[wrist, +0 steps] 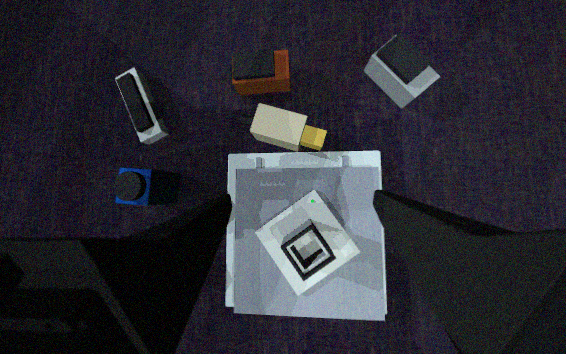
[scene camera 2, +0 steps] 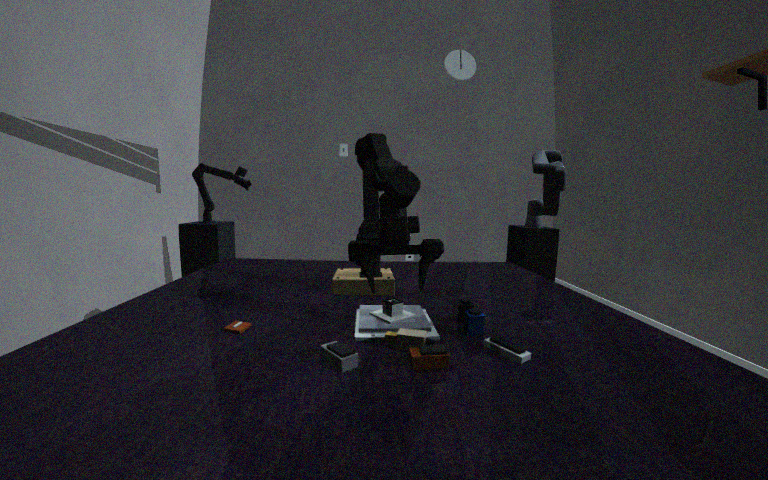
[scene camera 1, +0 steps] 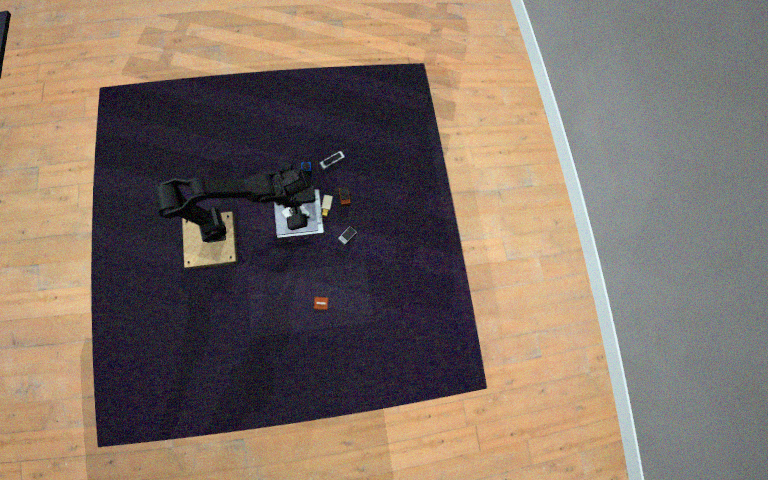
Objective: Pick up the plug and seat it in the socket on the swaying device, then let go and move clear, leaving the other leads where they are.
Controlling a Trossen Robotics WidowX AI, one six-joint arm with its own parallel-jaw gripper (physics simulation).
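Note:
A cream plug (scene camera 1: 327,202) (scene camera 2: 415,333) (wrist: 278,126) with a yellow tip (wrist: 313,137) lies on the dark surface beside the pale slab (scene camera 1: 282,228) (scene camera 2: 361,325) (wrist: 310,306) of the device. On the slab sits a white plate (wrist: 273,231), turned askew. The socket (scene camera 2: 392,308) stands on this plate; its square black rim (wrist: 293,263) faces up in the wrist view. My gripper (scene camera 1: 301,198) (scene camera 2: 396,290) (wrist: 301,198) is open and empty, above the slab. The plug lies outside its fingers, past the slab's edge. The arm partly hides the device in scene camera 1.
Around the plug lie an orange-and-black block (scene camera 1: 344,196) (scene camera 2: 430,360) (wrist: 282,70), a grey one (scene camera 1: 343,238) (scene camera 2: 346,361) (wrist: 390,80), a white one (scene camera 1: 332,159) (scene camera 2: 518,355) and a blue one (scene camera 1: 305,166) (scene camera 2: 474,323) (wrist: 122,201). A flat orange piece (scene camera 1: 321,307) (scene camera 2: 233,327) lies apart.

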